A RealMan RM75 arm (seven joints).
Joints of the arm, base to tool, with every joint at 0 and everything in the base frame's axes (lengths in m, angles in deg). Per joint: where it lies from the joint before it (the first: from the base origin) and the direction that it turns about. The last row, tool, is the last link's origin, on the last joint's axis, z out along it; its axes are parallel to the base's.
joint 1: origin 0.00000 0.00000 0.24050 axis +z
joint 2: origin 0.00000 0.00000 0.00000 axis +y
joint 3: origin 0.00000 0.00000 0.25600 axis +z
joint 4: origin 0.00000 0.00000 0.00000 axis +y
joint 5: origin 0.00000 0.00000 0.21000 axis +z
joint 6: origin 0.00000 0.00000 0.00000 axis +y
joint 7: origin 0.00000 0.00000 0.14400 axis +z
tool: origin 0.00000 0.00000 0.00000
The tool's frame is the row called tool.
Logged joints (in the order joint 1, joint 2, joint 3, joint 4, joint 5, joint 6, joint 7), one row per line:
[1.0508, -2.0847, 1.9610, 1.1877, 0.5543, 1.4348, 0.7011]
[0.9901, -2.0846, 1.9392, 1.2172, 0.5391, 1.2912, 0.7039]
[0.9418, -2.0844, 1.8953, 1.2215, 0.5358, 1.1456, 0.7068]
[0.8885, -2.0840, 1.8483, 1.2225, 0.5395, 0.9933, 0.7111]
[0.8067, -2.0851, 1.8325, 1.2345, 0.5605, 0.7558, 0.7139]
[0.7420, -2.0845, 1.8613, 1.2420, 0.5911, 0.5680, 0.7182]
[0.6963, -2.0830, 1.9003, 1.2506, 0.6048, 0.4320, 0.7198]
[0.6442, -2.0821, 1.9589, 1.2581, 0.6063, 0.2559, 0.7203]
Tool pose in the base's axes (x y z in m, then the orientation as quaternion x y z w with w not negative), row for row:
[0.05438, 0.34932, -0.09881, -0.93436, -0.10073, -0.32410, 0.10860]
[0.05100, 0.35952, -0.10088, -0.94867, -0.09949, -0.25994, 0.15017]
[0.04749, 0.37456, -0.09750, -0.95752, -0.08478, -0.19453, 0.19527]
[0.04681, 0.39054, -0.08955, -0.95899, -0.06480, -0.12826, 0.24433]
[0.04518, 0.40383, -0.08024, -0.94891, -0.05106, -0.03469, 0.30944]
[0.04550, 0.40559, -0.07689, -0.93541, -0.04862, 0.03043, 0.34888]
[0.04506, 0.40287, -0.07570, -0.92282, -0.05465, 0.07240, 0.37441]
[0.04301, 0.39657, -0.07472, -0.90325, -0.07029, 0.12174, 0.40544]
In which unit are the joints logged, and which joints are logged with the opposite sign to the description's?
The joints are logged in radians. Opposite sign: joint 2, joint 3, joint 4, joint 7.
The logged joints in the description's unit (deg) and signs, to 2 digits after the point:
[60.21, 119.44, -112.36, -68.05, 31.76, 82.21, -40.17]
[56.73, 119.44, -111.11, -69.74, 30.89, 73.98, -40.33]
[53.96, 119.43, -108.59, -69.99, 30.70, 65.64, -40.50]
[50.91, 119.40, -105.90, -70.04, 30.91, 56.91, -40.74]
[46.22, 119.47, -104.99, -70.73, 32.11, 43.30, -40.90]
[42.51, 119.43, -106.64, -71.16, 33.87, 32.54, -41.15]
[39.90, 119.35, -108.88, -71.65, 34.65, 24.75, -41.24]
[36.91, 119.30, -112.24, -72.08, 34.74, 14.66, -41.27]

